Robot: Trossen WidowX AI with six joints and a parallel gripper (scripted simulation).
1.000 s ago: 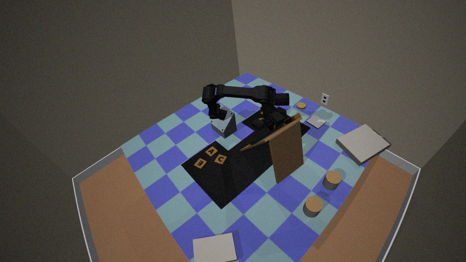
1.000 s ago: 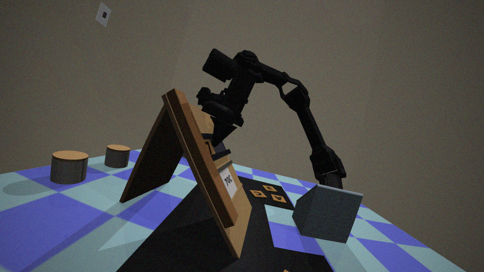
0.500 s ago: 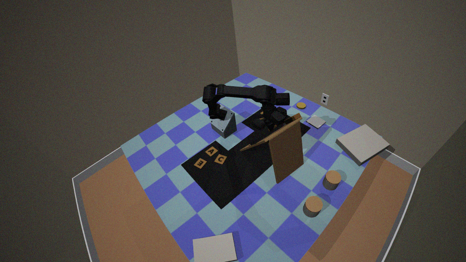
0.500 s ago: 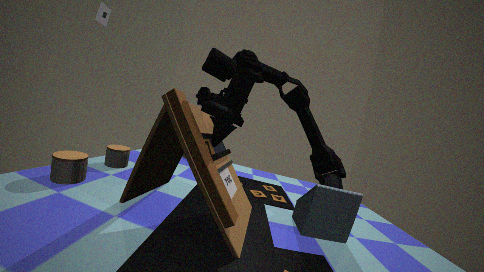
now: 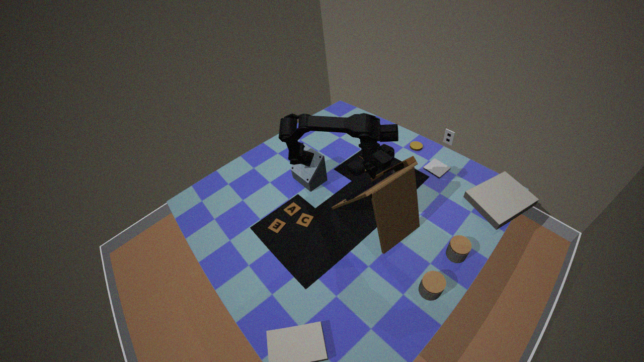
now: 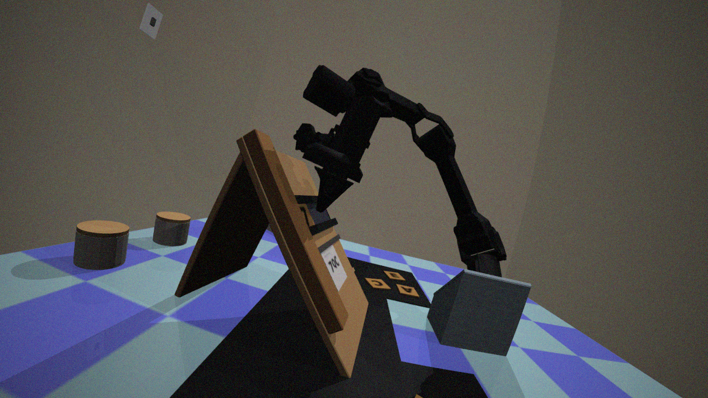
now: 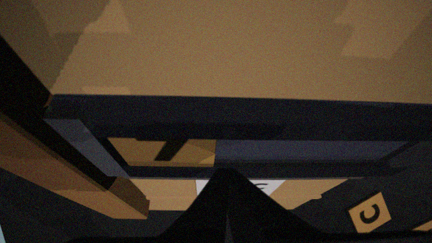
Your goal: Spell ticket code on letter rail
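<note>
My gripper tip is 18 cm past the q tile, 20 cm to the right of it and 19 cm above it. From my gripper tip the other things lie so: white ticket: 5 cm behind, 1 cm to the right, 9 cm below; then black mat: 16 cm behind, 2 cm to the right, 19 cm below; then small white plate: 12 cm ahead, 40 cm to the left, 19 cm below.
</note>
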